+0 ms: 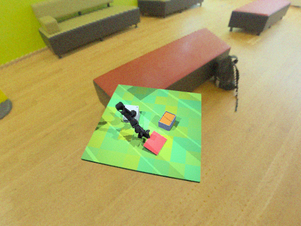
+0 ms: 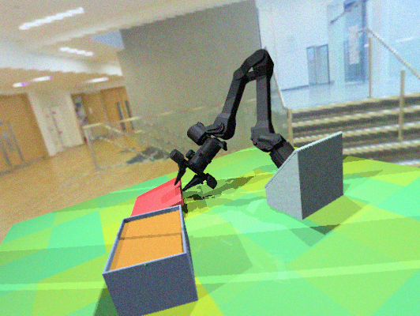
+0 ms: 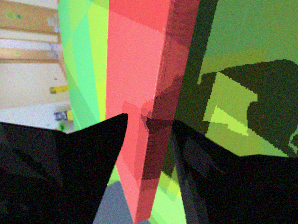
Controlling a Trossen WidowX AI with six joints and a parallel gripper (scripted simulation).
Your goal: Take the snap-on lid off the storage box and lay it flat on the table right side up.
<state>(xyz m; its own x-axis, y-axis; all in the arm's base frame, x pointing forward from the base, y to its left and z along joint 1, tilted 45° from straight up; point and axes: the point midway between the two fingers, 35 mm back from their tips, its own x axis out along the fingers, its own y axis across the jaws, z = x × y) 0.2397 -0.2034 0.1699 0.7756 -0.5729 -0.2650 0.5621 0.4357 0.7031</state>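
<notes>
Now: the red lid 8 cm ahead of my gripper tip, 2 cm to the right of it and 2 cm below it. Also, from my gripper tip: storage box: 16 cm ahead, 30 cm to the left, 1 cm below.
</notes>
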